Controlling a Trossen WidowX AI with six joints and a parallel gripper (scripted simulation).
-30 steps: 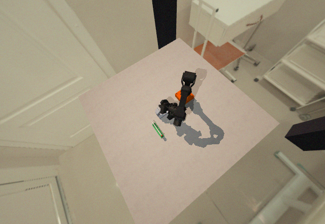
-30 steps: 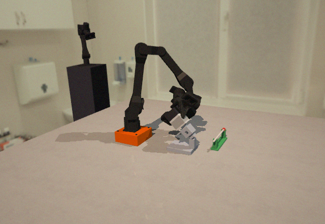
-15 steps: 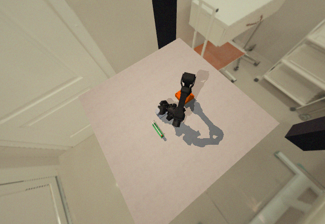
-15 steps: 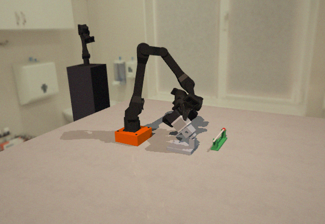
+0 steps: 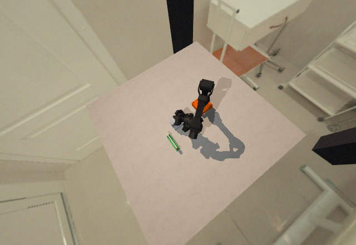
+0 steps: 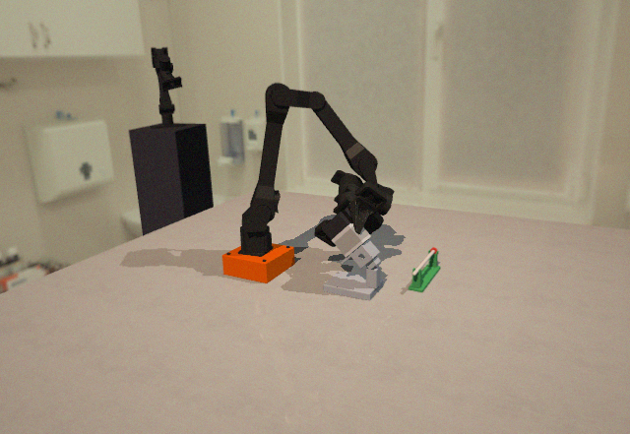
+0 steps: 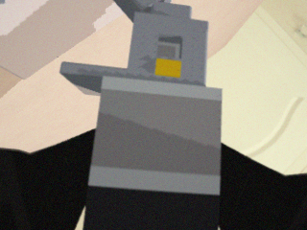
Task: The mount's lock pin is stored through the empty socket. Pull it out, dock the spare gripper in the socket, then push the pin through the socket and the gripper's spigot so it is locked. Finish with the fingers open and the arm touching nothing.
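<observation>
Now: gripper tip 1 cm to the right of the spare gripper. The rest, counted from my gripper tip: grey mount: 2 cm ahead, 1 cm to the left, 6 cm below; green stand: 14 cm ahead, 11 cm to the left, 9 cm below.
</observation>
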